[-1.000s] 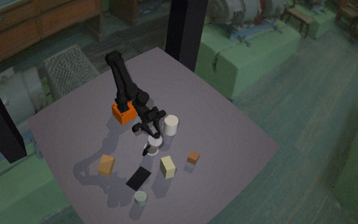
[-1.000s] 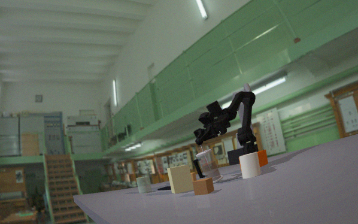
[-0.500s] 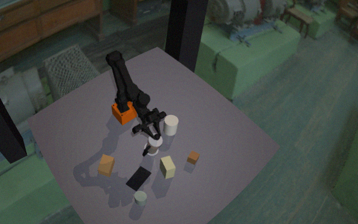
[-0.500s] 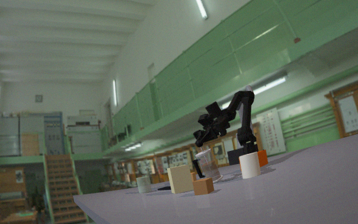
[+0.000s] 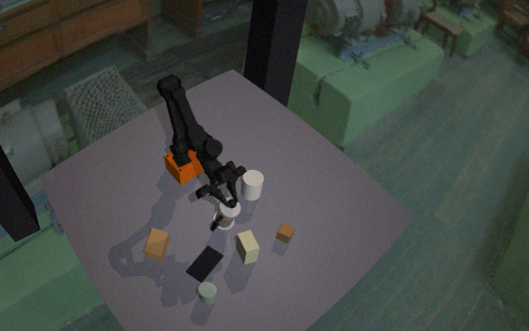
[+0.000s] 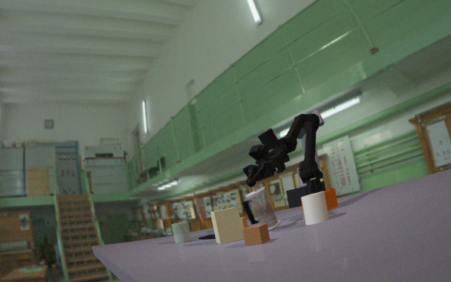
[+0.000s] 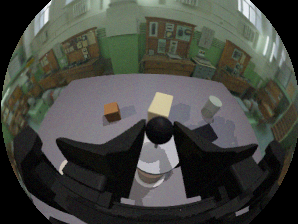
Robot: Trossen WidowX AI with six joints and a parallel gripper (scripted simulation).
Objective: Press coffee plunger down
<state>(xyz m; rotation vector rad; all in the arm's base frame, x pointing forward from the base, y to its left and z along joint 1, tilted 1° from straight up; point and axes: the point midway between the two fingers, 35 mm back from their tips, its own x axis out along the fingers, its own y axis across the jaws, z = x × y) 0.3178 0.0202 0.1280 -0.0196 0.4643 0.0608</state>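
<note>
My gripper tip is now 9 cm above the coffee press, 3 cm past it and 2 cm to the left of it. The rest, counted from my gripper tip: flat black plate 18 cm below, 17 cm to the right, 7 cm ahead; cream block 13 cm below, 11 cm ahead, 1 cm to the right; white cylinder 17 cm to the left, 14 cm below, 12 cm behind.
</note>
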